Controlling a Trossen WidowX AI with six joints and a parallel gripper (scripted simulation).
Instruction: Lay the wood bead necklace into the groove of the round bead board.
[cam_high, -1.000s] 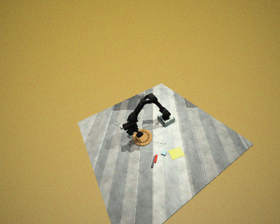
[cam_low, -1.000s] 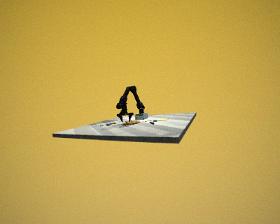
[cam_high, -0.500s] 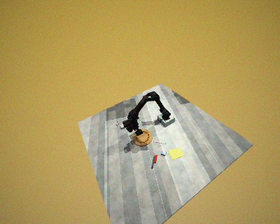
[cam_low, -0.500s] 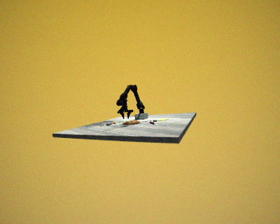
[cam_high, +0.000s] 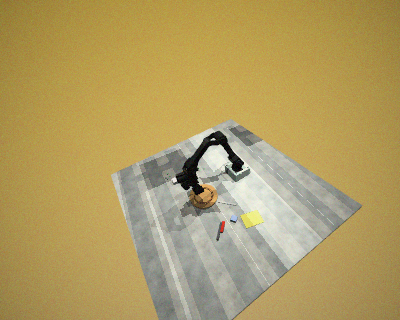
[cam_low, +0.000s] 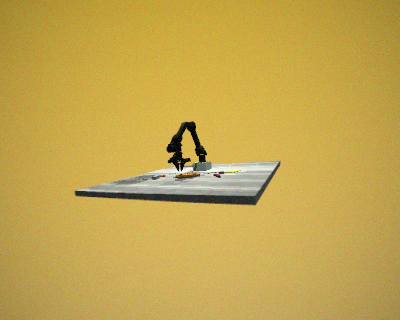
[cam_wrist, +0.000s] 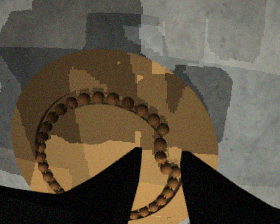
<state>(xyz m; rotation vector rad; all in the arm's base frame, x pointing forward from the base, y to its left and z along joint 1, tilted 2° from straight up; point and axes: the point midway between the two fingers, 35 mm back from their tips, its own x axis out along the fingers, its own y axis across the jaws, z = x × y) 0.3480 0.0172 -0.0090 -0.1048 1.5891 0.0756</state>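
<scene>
Now: gripper tip 40 mm past the round bead board, 40 mm to the right of it and 30 mm above it. From my gripper tip the other things lie so: thin grey stick (160 mm behind, 170 mm to the left, 40 mm below); then red-handled tool (40 mm behind, 310 mm to the left, 40 mm below); then grey piece (100 mm ahead, 180 mm to the right, 30 mm below).
</scene>
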